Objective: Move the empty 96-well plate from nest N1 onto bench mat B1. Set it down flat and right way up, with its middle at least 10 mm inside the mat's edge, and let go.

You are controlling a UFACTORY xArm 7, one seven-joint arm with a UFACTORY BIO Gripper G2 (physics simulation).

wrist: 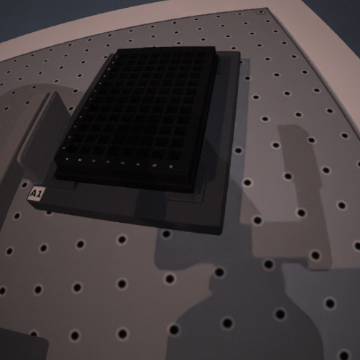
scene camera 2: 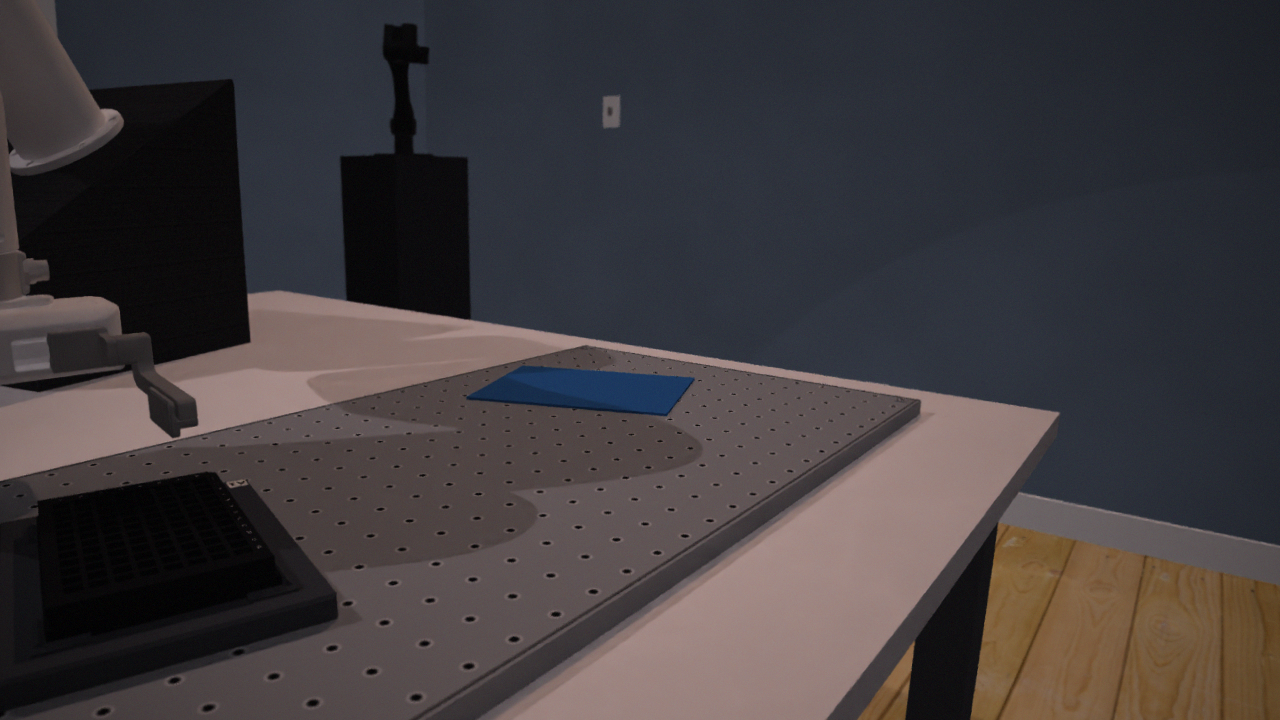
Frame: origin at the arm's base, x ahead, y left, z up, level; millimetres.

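Seen in the pictures: arm's base, origin of its link: [scene camera 2: 68, 145].
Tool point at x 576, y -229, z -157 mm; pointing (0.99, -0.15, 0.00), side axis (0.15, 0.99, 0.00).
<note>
Offsets run from my tool point to a thing's top centre. "*": to the spot under its first point. Level surfaces: height alone.
The black 96-well plate @[74 mm ahead, 39 mm left, 34 mm down] [scene camera 2: 156, 541] [wrist: 140, 105] sits right way up in the dark nest N1 @[* 155 mm ahead, 68 mm left, 48 mm down] [scene camera 2: 304, 591] [wrist: 125, 212], whose corner tag reads A1. The blue bench mat B1 @[58 mm down] [scene camera 2: 586, 390] lies flat farther back; it does not show in the wrist view. My gripper [scene camera 2: 94, 458] is open and empty, with its fingers wide apart. One finger hangs beyond the plate's far side in the scene view, and part of a grey fingertip shows at the left edge. In the wrist view one gripper finger [wrist: 45, 137] is left of the plate, close to its labelled long side; the other cannot be made out clearly.
Nest and mat rest on a grey perforated board @[60 mm down] [scene camera 2: 626, 501] [wrist: 100, 265] on a pale table @[73 mm down] [scene camera 2: 760, 573]. A tall black panel [scene camera 2: 179, 223] stands behind the arm. A black pedestal [scene camera 2: 407, 232] with a small dark arm on it stands beyond the table.
</note>
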